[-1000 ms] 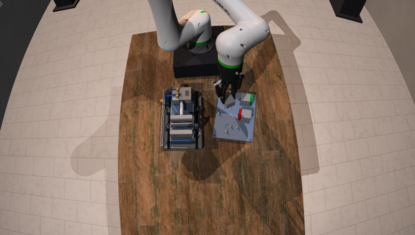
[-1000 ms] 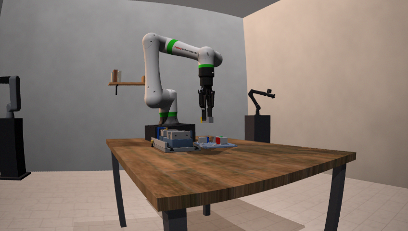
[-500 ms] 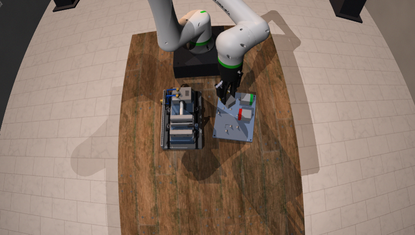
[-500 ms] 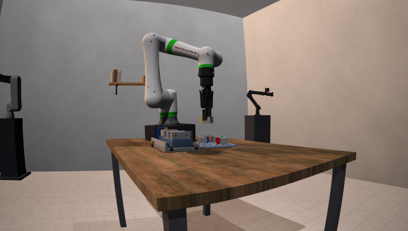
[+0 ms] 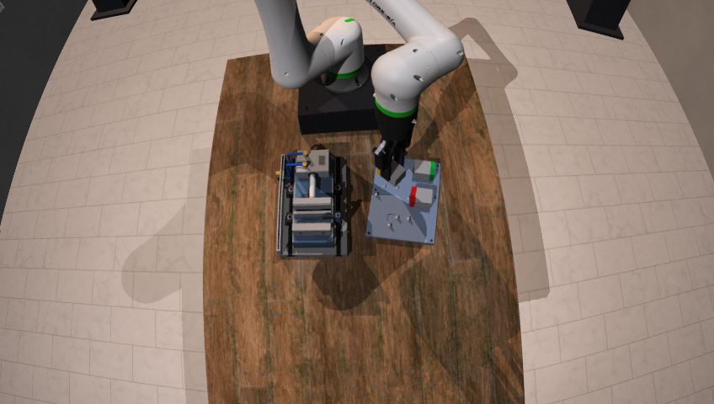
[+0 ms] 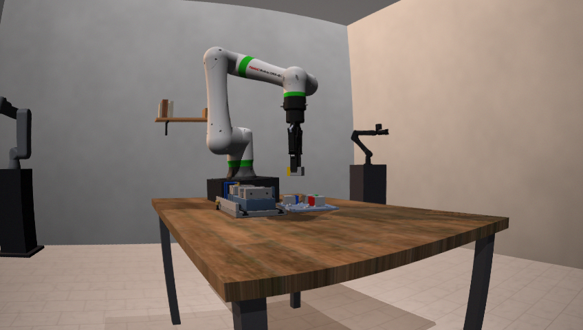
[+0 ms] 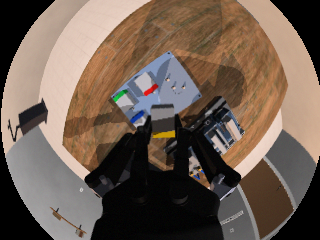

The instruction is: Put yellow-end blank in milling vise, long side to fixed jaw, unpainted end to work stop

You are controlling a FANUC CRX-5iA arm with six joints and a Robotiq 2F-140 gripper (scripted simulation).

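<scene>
The yellow-ended blank lies 3 cm below my hand. Round my hand: red-ended blank 16 cm below, 9 cm to the left, 1 cm ahead; blue-ended blank 16 cm below, 9 cm behind, 1 cm to the left; blue-grey plate 18 cm below, 5 cm to the left.
</scene>
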